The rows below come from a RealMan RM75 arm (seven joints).
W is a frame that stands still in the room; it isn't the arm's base.
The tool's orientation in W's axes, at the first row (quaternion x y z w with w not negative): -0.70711 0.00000 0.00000 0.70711
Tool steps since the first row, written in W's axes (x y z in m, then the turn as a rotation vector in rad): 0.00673 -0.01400 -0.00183 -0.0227 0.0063 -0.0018; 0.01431 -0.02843 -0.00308 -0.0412 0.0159 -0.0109; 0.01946 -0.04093 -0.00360 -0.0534 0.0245 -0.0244; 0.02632 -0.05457 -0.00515 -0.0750 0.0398 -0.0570; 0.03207 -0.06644 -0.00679 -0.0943 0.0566 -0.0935; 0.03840 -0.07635 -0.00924 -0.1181 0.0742 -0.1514; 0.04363 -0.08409 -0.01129 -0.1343 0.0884 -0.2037
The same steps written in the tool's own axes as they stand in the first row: 0.00673 0.00183 -0.01400 -0.0227 0.0018 0.0063; 0.01431 0.00308 -0.02843 -0.0412 0.0109 0.0159; 0.01946 0.00360 -0.04093 -0.0534 0.0244 0.0245; 0.02632 0.00515 -0.05457 -0.0750 0.0570 0.0398; 0.03207 0.00679 -0.06644 -0.0943 0.0935 0.0566; 0.03840 0.00924 -0.07635 -0.1181 0.1514 0.0742; 0.04363 0.01129 -0.08409 -0.1343 0.2037 0.0884
